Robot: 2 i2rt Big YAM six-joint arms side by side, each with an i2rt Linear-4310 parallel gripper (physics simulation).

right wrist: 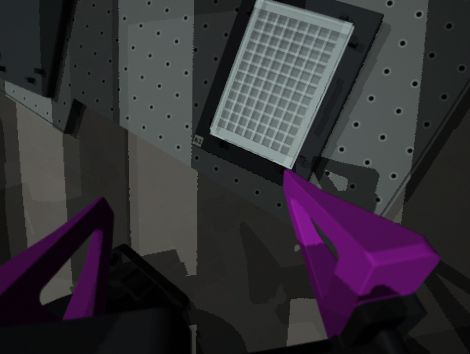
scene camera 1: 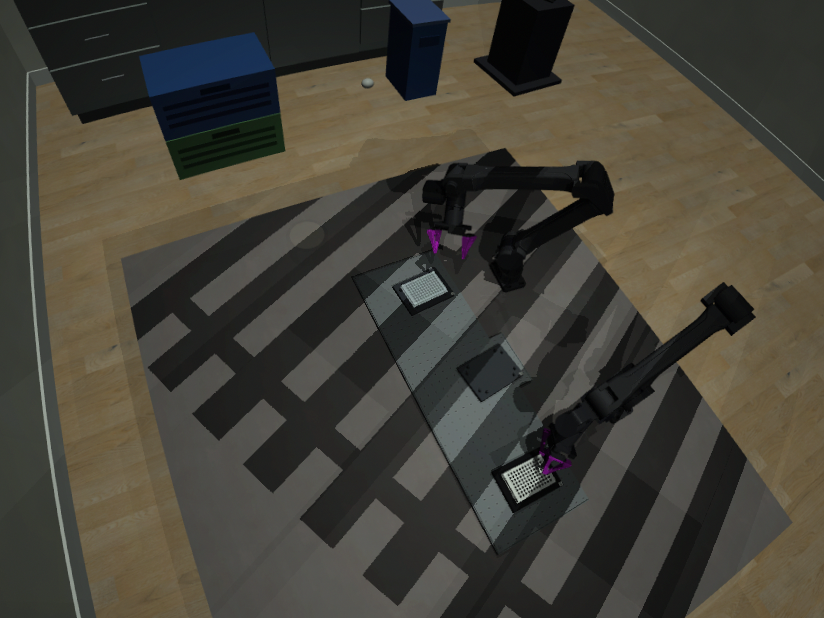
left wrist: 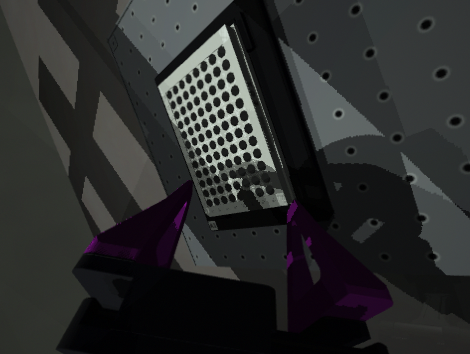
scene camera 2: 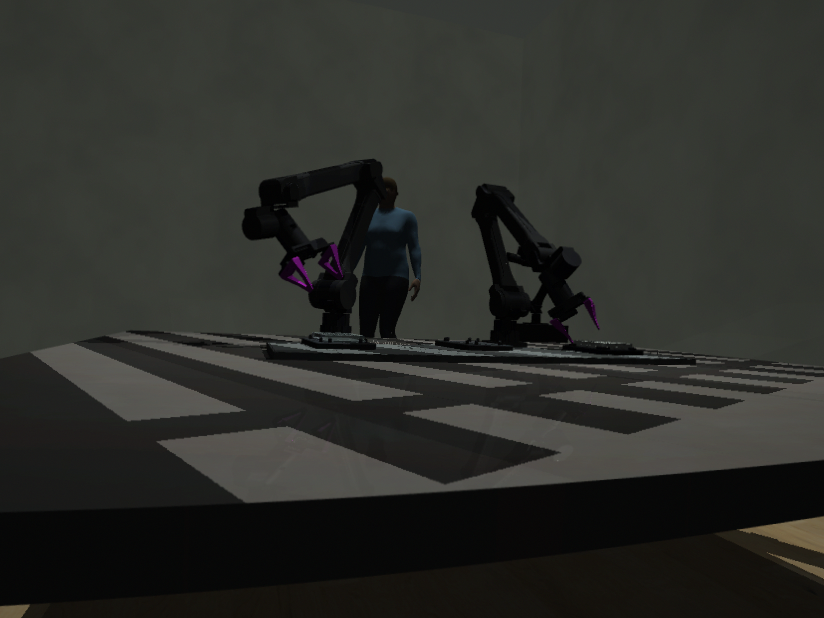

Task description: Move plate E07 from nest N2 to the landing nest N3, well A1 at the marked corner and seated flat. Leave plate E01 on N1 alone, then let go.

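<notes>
A pale plate with dark round wells (scene camera 1: 529, 480) (scene camera 2: 602, 346) (left wrist: 215, 130) lies in a black nest (scene camera 1: 497, 476) (left wrist: 300, 160) at the lower right of scene camera 1. My left gripper (scene camera 1: 544, 462) (scene camera 2: 584, 335) (left wrist: 241, 196) is open, its fingertips low at the A1-marked end of that plate. A pale plate with square wells (scene camera 1: 425, 289) (scene camera 2: 338, 337) (right wrist: 285, 80) lies in another nest (right wrist: 345, 85). My right gripper (scene camera 1: 450, 255) (scene camera 2: 326, 284) (right wrist: 196, 191) is open and empty, above and beside it. The middle nest (scene camera 1: 491, 372) (scene camera 2: 473, 344) (right wrist: 30, 40) is empty. Plate and nest names are unreadable.
The nests stand on a perforated board (scene camera 1: 459, 425) (left wrist: 360, 50) on the striped table. An A1 label (left wrist: 213, 225) (right wrist: 198, 140) marks a corner of each occupied nest. A person (scene camera 2: 389, 239) stands behind the arms. Crates (scene camera 1: 212, 73) and a blue bin (scene camera 1: 415, 53) stand on the floor.
</notes>
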